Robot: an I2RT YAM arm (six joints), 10 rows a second.
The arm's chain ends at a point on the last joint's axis. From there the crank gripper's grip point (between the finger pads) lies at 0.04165 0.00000 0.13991 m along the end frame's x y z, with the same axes.
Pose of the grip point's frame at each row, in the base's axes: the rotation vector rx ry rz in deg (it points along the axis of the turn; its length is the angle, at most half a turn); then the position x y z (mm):
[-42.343, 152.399, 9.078, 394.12, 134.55, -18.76]
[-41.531, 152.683, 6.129, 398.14, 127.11, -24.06]
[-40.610, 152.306, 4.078, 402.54, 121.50, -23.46]
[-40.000, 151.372, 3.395, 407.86, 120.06, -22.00]
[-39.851, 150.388, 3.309, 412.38, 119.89, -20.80]
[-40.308, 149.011, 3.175, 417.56, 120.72, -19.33]
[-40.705, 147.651, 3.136, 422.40, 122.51, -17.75]
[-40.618, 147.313, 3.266, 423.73, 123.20, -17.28]
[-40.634, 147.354, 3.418, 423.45, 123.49, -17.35]
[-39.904, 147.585, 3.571, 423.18, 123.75, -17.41]
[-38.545, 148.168, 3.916, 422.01, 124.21, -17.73]
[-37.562, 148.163, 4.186, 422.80, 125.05, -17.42]
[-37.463, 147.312, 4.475, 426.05, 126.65, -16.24]
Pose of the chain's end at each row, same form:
[-42.343, 152.399, 9.078, 381.77, 125.71, 126.43]
[-41.531, 152.683, 6.129, 384.29, 123.22, 121.21]
[-40.610, 152.306, 4.078, 386.22, 120.62, 121.60]
[-40.000, 151.372, 3.395, 388.66, 119.61, 122.71]
[-39.851, 150.388, 3.309, 390.72, 118.93, 123.56]
[-40.308, 149.011, 3.175, 392.81, 119.24, 124.53]
[-40.705, 147.651, 3.136, 394.63, 120.32, 125.55]
[-40.618, 147.313, 3.266, 395.19, 120.54, 125.86]
[-40.634, 147.354, 3.418, 395.09, 120.59, 125.82]
[-39.904, 147.585, 3.571, 395.06, 120.56, 125.80]
[-38.545, 148.168, 3.916, 394.74, 120.47, 125.63]
[-37.562, 148.163, 4.186, 395.17, 120.60, 125.85]
[-37.463, 147.312, 4.475, 396.51, 121.14, 126.61]

